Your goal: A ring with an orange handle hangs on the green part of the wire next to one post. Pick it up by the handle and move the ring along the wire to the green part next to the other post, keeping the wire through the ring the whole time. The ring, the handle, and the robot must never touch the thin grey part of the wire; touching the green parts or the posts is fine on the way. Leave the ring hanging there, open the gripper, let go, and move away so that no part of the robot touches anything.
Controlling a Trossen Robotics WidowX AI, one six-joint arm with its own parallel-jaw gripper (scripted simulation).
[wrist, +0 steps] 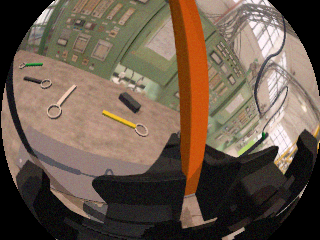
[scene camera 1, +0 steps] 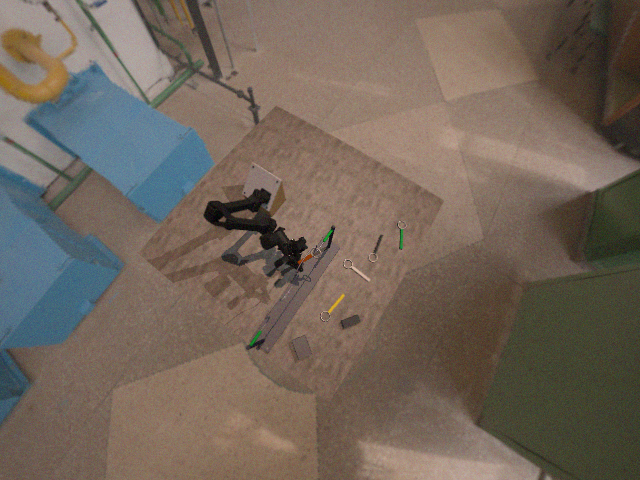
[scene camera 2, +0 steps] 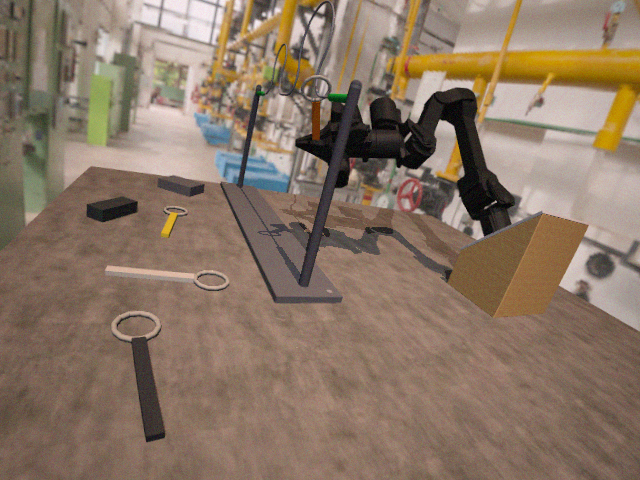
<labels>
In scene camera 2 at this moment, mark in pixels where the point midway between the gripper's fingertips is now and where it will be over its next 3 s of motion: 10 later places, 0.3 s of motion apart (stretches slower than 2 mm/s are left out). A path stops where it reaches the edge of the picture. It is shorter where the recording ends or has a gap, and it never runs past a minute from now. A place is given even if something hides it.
My gripper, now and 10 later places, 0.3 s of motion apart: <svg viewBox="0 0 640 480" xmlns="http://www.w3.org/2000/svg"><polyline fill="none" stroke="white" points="295,142 296,149 298,155 299,161 303,166 306,171 310,174 313,176 315,177 317,179 319,181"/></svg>
</labels>
